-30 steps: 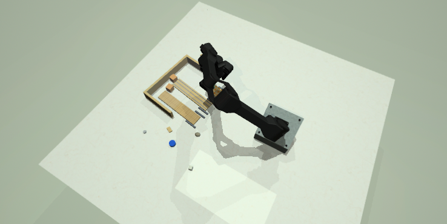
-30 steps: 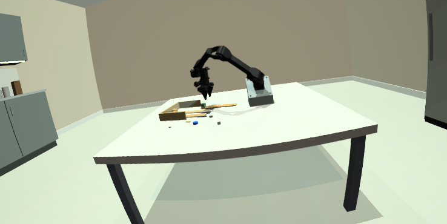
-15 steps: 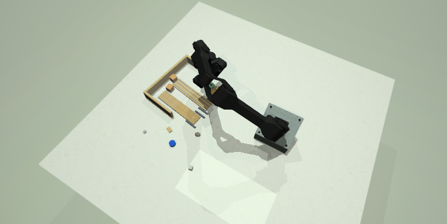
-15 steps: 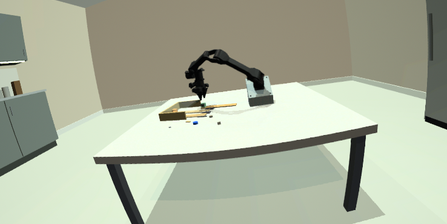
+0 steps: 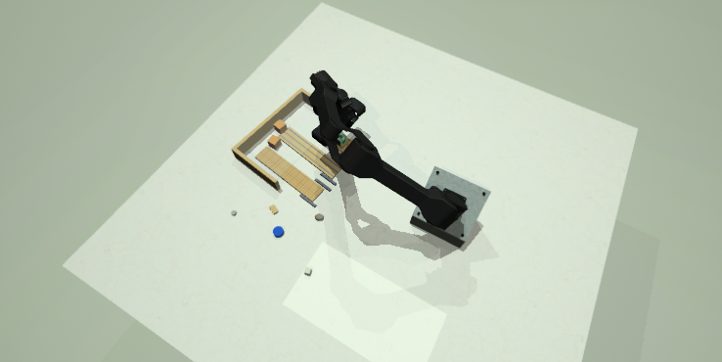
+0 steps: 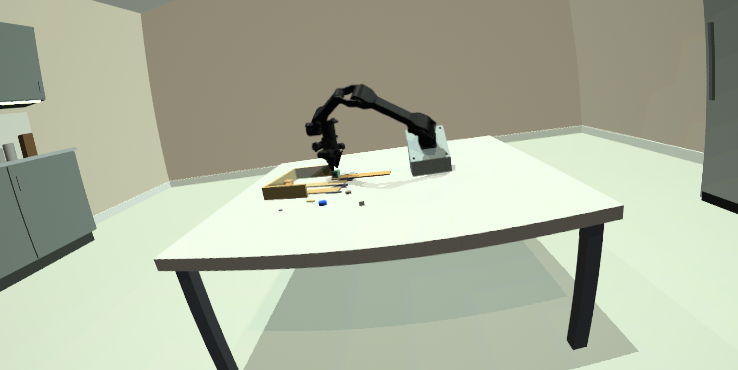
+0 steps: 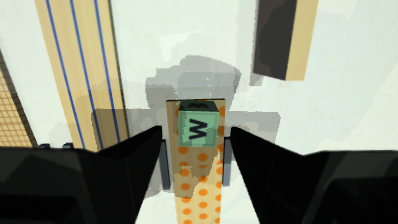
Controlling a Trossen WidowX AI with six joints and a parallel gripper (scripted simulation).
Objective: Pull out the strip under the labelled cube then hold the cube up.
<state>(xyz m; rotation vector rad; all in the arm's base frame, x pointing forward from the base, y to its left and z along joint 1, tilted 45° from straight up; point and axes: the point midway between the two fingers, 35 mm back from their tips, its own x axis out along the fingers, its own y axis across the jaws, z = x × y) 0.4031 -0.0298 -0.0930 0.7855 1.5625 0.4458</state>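
Right now the labelled cube is 2 cm below my gripper tip. Also, from my gripper tip: blue disc: 36 cm to the left, 3 cm below.
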